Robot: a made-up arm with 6 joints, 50 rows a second.
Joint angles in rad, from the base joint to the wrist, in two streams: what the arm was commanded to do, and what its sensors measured. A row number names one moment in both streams.
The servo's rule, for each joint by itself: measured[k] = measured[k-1] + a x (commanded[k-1-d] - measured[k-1]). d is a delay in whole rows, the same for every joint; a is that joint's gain. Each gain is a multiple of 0.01, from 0.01 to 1. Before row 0 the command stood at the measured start. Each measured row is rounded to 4 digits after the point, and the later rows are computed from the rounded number. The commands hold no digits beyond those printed.
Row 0, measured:
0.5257 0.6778 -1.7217 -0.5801 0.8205 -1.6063
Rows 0 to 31, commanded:
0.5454 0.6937 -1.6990 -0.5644 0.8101 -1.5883
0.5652 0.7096 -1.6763 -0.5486 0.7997 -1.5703
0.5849 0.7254 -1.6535 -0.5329 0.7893 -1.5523
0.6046 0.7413 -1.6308 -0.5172 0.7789 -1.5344
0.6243 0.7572 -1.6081 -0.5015 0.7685 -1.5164
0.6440 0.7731 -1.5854 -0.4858 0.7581 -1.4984
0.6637 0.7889 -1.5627 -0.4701 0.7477 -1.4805
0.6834 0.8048 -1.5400 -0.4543 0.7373 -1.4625
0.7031 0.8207 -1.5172 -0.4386 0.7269 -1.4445
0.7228 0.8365 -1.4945 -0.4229 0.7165 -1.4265
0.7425 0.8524 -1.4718 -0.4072 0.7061 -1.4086
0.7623 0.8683 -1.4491 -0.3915 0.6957 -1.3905
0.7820 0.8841 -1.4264 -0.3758 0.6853 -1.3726
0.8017 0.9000 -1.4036 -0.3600 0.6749 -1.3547
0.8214 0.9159 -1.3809 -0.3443 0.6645 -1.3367
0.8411 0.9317 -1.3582 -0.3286 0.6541 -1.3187
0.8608 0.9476 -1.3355 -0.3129 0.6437 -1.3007
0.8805 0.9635 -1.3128 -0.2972 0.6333 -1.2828
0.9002 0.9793 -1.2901 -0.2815 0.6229 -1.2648
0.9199 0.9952 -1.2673 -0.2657 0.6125 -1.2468
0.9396 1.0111 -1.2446 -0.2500 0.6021 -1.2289
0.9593 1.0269 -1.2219 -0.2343 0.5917 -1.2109
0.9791 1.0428 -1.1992 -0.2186 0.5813 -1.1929
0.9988 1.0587 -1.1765 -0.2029 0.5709 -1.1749
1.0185 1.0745 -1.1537 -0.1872 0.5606 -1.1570
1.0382 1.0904 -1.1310 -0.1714 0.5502 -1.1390
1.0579 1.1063 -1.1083 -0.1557 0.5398 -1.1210
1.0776 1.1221 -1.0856 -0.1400 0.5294 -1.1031
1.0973 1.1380 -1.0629 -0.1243 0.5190 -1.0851
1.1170 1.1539 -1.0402 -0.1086 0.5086 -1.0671
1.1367 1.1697 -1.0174 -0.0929 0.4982 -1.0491
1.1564 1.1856 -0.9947 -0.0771 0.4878 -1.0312
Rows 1 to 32, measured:
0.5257 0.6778 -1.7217 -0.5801 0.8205 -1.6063
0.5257 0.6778 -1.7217 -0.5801 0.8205 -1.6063
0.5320 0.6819 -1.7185 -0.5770 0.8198 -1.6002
0.5426 0.6891 -1.7126 -0.5713 0.8184 -1.5900
0.5561 0.6985 -1.7043 -0.5636 0.8164 -1.5772
0.5716 0.7096 -1.6940 -0.5543 0.8138 -1.5626
0.5885 0.7220 -1.6820 -0.5437 0.8106 -1.5469
0.6063 0.7353 -1.6685 -0.5321 0.8069 -1.5304
0.6247 0.7492 -1.6537 -0.5197 0.8028 -1.5134
0.6435 0.7637 -1.6378 -0.5066 0.7982 -1.4961
0.6626 0.7785 -1.6209 -0.4930 0.7932 -1.4786
0.6819 0.7936 -1.6032 -0.4790 0.7878 -1.4609
0.7013 0.8089 -1.5848 -0.4646 0.7821 -1.4431
0.7208 0.8243 -1.5658 -0.4500 0.7761 -1.4252
0.7404 0.8398 -1.5463 -0.4352 0.7697 -1.4073
0.7600 0.8555 -1.5263 -0.4202 0.7631 -1.3894
0.7796 0.8712 -1.5059 -0.4050 0.7562 -1.3715
0.7993 0.8869 -1.4852 -0.3897 0.7491 -1.3535
0.8190 0.9027 -1.4642 -0.3743 0.7417 -1.3355
0.8387 0.9185 -1.4430 -0.3589 0.7341 -1.3176
0.8584 0.9343 -1.4216 -0.3434 0.7263 -1.2996
0.8781 0.9501 -1.4000 -0.3279 0.7183 -1.2816
0.8978 0.9660 -1.3782 -0.3123 0.7102 -1.2637
0.9175 0.9818 -1.3563 -0.2967 0.7019 -1.2457
0.9372 0.9977 -1.3343 -0.2811 0.6935 -1.2277
0.9569 1.0136 -1.3122 -0.2655 0.6849 -1.2097
0.9766 1.0294 -1.2900 -0.2498 0.6762 -1.1918
0.9963 1.0453 -1.2677 -0.2341 0.6674 -1.1738
1.0160 1.0612 -1.2454 -0.2184 0.6585 -1.1558
1.0357 1.0770 -1.2230 -0.2027 0.6495 -1.1379
1.0554 1.0929 -1.2006 -0.1870 0.6404 -1.1199
1.0751 1.1088 -1.1781 -0.1713 0.6312 -1.1019
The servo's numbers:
d 2
a 0.32 0.26 0.14 0.20 0.07 0.34

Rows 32 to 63, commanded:
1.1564 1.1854 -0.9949 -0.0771 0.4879 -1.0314
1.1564 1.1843 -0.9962 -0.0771 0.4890 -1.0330
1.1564 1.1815 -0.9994 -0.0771 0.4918 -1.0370
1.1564 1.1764 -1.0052 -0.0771 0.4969 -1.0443
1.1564 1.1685 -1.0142 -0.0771 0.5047 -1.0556
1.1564 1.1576 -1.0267 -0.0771 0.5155 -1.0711
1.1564 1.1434 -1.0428 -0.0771 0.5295 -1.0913
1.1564 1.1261 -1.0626 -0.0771 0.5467 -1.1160
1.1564 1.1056 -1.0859 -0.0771 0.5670 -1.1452
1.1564 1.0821 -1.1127 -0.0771 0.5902 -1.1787
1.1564 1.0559 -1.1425 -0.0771 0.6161 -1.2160
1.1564 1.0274 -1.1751 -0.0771 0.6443 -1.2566
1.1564 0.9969 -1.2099 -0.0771 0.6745 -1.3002
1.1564 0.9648 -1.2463 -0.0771 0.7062 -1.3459
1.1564 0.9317 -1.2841 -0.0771 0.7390 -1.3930
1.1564 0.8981 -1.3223 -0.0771 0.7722 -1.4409
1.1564 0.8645 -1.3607 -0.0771 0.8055 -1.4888
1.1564 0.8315 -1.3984 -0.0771 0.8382 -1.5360
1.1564 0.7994 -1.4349 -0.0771 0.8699 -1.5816
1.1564 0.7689 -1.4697 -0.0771 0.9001 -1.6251
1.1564 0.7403 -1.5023 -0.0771 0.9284 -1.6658
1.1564 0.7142 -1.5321 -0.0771 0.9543 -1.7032
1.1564 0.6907 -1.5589 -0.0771 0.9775 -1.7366
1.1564 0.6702 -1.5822 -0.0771 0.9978 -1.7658
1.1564 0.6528 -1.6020 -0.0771 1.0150 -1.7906
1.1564 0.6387 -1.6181 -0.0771 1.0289 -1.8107
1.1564 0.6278 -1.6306 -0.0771 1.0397 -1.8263
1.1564 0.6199 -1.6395 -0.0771 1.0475 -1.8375
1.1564 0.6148 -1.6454 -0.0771 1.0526 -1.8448
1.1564 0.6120 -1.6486 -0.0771 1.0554 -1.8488
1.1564 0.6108 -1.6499 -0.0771 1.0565 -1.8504
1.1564 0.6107 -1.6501 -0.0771 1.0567 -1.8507
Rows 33 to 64, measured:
1.0948 1.1246 -1.1556 -0.1556 0.6219 -1.0839
1.1145 1.1405 -1.1331 -0.1399 0.6125 -1.0660
1.1279 1.1522 -1.1138 -0.1273 0.6038 -1.0542
1.1370 1.1605 -1.0973 -0.1173 0.5958 -1.0470
1.1432 1.1660 -1.0836 -0.1093 0.5885 -1.0436
1.1474 1.1687 -1.0726 -0.1029 0.5821 -1.0438
1.1503 1.1686 -1.0644 -0.0977 0.5767 -1.0478
1.1523 1.1657 -1.0591 -0.0936 0.5724 -1.0557
1.1536 1.1599 -1.0568 -0.0903 0.5694 -1.0678
1.1545 1.1511 -1.0576 -0.0877 0.5678 -1.0842
1.1551 1.1393 -1.0616 -0.0856 0.5677 -1.1049
1.1555 1.1244 -1.0688 -0.0839 0.5693 -1.1300
1.1558 1.1066 -1.0791 -0.0825 0.5726 -1.1592
1.1560 1.0860 -1.0925 -0.0814 0.5776 -1.1923
1.1561 1.0628 -1.1089 -0.0805 0.5844 -1.2290
1.1562 1.0373 -1.1281 -0.0798 0.5929 -1.2687
1.1563 1.0098 -1.1499 -0.0793 0.6031 -1.3110
1.1563 0.9808 -1.1740 -0.0789 0.6149 -1.3552
1.1563 0.9506 -1.2001 -0.0785 0.6282 -1.4006
1.1563 0.9196 -1.2279 -0.0782 0.6429 -1.4466
1.1563 0.8883 -1.2569 -0.0780 0.6588 -1.4925
1.1563 0.8573 -1.2867 -0.0778 0.6757 -1.5376
1.1563 0.8269 -1.3169 -0.0777 0.6934 -1.5812
1.1563 0.7976 -1.3470 -0.0776 0.7117 -1.6227
1.1563 0.7698 -1.3767 -0.0775 0.7303 -1.6614
1.1563 0.7439 -1.4055 -0.0774 0.7490 -1.6969
1.1563 0.7202 -1.4330 -0.0773 0.7676 -1.7288
1.1563 0.6990 -1.4589 -0.0773 0.7859 -1.7566
1.1563 0.6805 -1.4829 -0.0773 0.8037 -1.7803
1.1563 0.6647 -1.5048 -0.0773 0.8208 -1.7997
1.1563 0.6517 -1.5245 -0.0773 0.8370 -1.8150
1.1563 0.6414 -1.5419 -0.0773 0.8523 -1.8265

